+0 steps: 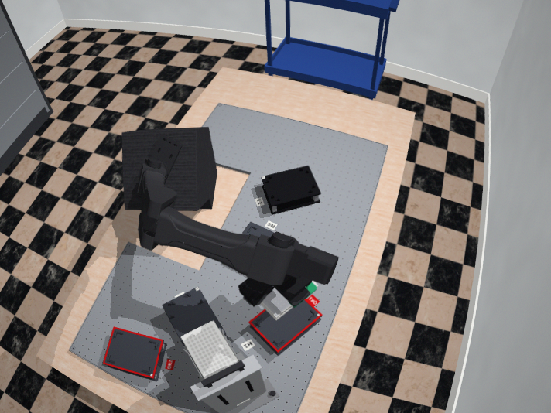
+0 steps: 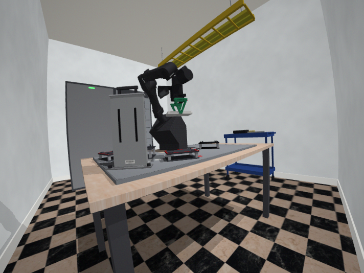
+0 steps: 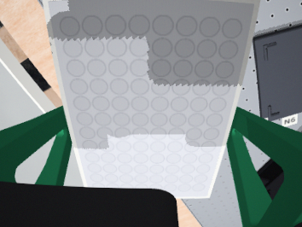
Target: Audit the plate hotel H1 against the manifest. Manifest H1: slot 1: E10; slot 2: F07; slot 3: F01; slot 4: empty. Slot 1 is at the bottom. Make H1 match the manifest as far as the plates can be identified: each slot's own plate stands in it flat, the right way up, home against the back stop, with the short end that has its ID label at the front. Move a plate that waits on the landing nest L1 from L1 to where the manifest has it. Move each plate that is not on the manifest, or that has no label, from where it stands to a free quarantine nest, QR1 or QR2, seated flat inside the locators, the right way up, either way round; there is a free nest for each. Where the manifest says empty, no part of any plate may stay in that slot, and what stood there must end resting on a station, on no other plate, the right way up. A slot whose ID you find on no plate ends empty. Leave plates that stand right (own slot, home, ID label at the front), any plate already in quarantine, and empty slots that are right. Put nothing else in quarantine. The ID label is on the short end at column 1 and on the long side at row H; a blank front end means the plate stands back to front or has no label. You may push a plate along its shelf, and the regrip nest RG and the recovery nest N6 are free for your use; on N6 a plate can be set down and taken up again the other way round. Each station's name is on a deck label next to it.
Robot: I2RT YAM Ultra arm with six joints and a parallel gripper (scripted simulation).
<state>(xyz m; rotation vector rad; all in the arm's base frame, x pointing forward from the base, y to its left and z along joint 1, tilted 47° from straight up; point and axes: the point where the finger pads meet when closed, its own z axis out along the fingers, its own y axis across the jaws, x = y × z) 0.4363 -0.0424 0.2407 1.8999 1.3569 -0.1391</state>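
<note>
Now: the red-framed quarantine nest QR1 20 cm below my hand. From my hand the other things lie so: RG nest: 23 cm behind, 18 cm below, 11 cm to the right; grey plate hotel H1: 26 cm to the right, 9 cm below, 3 cm behind; H1 deck label: 24 cm below, 10 cm to the right, 7 cm behind.
</note>
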